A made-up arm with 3 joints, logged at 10 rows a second.
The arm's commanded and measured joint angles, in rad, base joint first. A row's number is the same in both.
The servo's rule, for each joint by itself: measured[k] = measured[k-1] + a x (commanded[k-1-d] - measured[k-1]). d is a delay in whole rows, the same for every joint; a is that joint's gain. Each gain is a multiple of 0.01, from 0.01 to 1. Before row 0 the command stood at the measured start. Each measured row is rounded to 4 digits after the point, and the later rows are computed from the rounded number. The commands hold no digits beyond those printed.
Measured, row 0: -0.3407, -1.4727, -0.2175
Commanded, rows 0 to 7: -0.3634, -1.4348, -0.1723; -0.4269, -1.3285, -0.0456; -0.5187, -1.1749, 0.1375; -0.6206, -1.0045, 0.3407; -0.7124, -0.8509, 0.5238; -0.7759, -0.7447, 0.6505; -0.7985, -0.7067, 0.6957; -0.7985, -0.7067, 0.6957
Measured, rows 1 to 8: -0.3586, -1.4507, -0.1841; -0.4126, -1.3798, -0.0816; -0.4964, -1.2610, 0.0805; -0.5945, -1.1122, 0.2730; -0.6876, -0.9606, 0.4586; -0.7574, -0.8354, 0.6006; -0.7899, -0.7608, 0.6710; -0.7967, -0.7294, 0.6893
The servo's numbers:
d 0
a 0.79 0.58 0.74

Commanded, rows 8 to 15: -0.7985, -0.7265, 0.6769; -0.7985, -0.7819, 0.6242; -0.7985, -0.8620, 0.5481; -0.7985, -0.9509, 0.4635; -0.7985, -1.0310, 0.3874; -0.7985, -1.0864, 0.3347; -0.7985, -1.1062, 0.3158; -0.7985, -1.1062, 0.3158
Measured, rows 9 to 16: -0.7981, -0.7277, 0.6801; -0.7984, -0.7591, 0.6387; -0.7985, -0.8188, 0.5717; -0.7985, -0.8954, 0.4916; -0.7985, -0.9740, 0.4145; -0.7985, -1.0392, 0.3554; -0.7985, -1.0781, 0.3261; -0.7985, -1.0944, 0.3185
